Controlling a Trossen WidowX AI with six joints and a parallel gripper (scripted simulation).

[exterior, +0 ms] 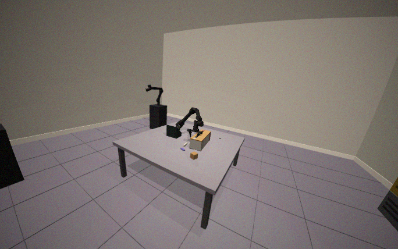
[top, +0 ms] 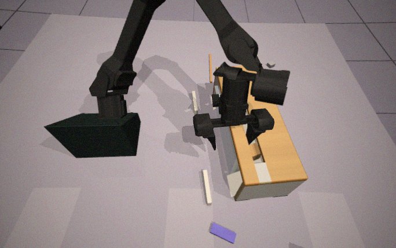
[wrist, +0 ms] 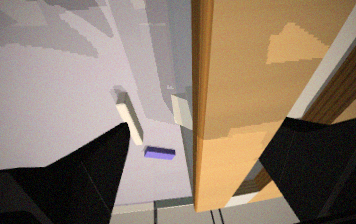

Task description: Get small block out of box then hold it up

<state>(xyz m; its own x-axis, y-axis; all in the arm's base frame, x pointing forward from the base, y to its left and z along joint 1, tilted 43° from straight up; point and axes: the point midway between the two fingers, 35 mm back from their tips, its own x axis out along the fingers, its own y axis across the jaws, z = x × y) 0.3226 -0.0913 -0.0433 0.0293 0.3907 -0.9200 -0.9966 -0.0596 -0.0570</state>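
Right now the tan block is 60 mm ahead of my gripper tip and 20 mm to the right of it. Round my gripper tip: clear-fronted box 80 mm to the left, 30 mm ahead, 20 mm below; then thin orange stick 410 mm to the left, 80 mm below, 20 mm behind.
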